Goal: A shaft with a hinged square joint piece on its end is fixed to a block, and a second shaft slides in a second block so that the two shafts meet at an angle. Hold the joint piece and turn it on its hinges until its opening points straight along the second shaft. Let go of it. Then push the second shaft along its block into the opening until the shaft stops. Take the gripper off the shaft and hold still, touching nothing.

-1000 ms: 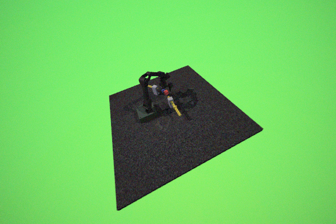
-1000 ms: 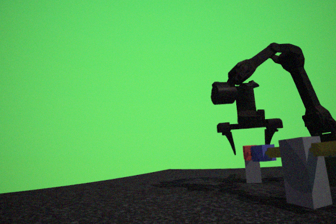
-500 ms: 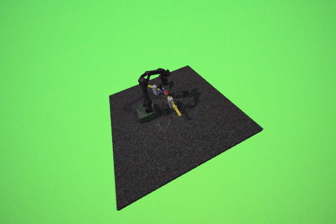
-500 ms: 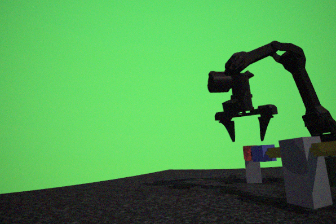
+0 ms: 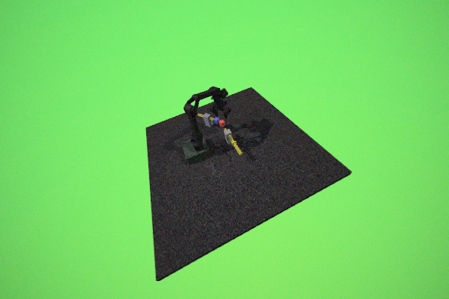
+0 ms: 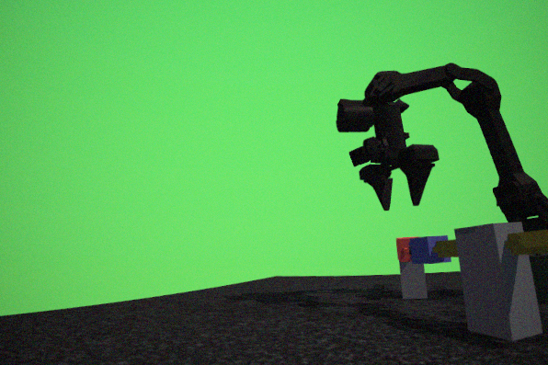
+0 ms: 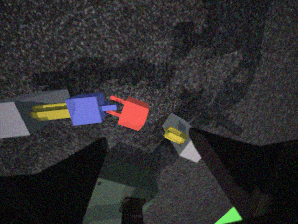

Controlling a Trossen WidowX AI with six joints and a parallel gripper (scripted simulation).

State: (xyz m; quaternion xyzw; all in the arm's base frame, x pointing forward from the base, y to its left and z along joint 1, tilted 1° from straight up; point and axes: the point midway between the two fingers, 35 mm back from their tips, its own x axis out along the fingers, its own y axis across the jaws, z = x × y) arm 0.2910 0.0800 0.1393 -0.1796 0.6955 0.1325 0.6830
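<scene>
The red joint piece is 80 mm below my gripper tip, 20 mm to the left of it and 10 mm behind it.
</scene>
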